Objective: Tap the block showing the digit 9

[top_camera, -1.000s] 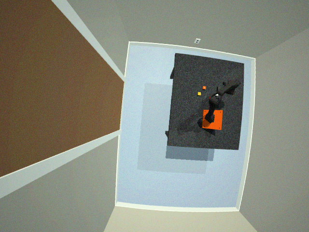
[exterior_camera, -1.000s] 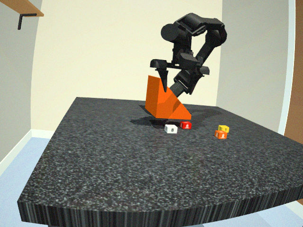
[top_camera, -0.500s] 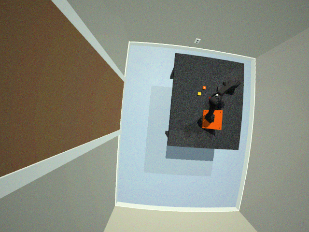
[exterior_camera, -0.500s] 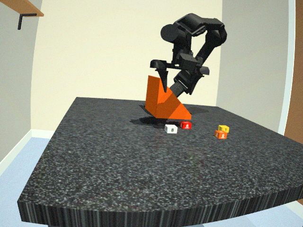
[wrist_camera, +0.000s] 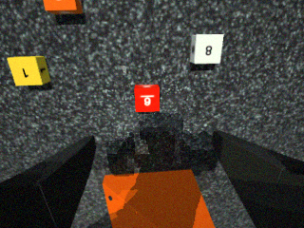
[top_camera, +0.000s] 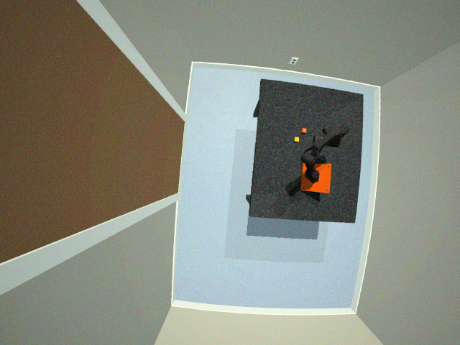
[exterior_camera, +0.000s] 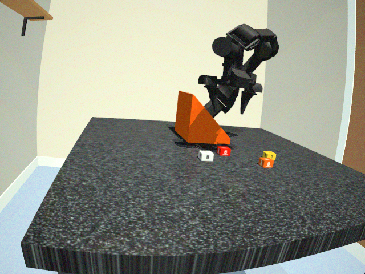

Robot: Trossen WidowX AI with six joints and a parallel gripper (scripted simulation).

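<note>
My gripper tip is now 110 mm short of the orange block, 110 mm above it and 90 mm to the right of it. From my gripper tip the other things lie so: white block 110 mm below, 70 mm to the right, 60 mm ahead; then yellow block 150 mm to the left, 110 mm below, 30 mm ahead; then red block 110 mm below, 10 mm behind.
</note>
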